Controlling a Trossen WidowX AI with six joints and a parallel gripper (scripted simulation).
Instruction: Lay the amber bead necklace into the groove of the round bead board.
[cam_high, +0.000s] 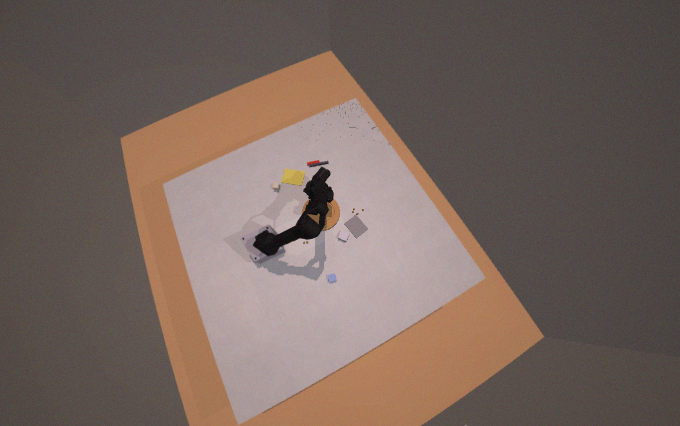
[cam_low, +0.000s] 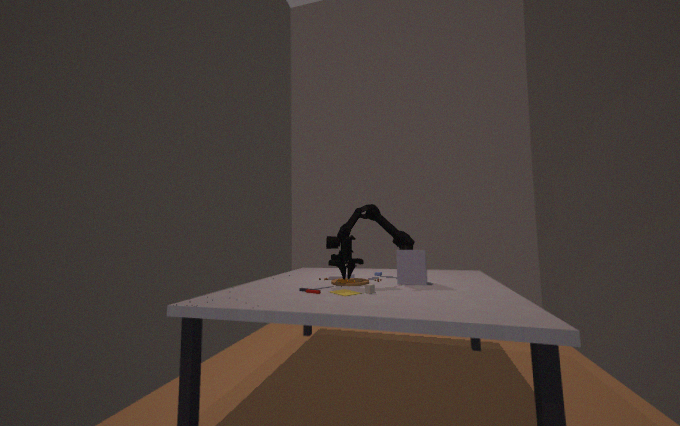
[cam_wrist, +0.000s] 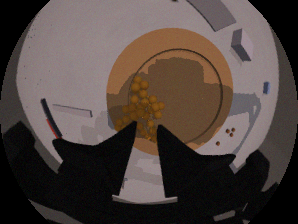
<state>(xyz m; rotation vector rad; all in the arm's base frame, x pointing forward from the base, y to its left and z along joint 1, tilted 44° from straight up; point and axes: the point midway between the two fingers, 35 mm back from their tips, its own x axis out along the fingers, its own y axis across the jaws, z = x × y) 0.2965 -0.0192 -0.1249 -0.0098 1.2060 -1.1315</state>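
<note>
Now: the round bead board 50 mm to the right of my gripper tip, 20 mm below it and 10 mm behind it. The rest, counted from my gripper tip: thin grey bar: 120 mm to the left, 90 mm ahead, 30 mm below; then yellow pad: 220 mm to the left, 40 mm behind, 30 mm below; then grey square plate: 210 mm to the right, 110 mm ahead, 30 mm below.
</note>
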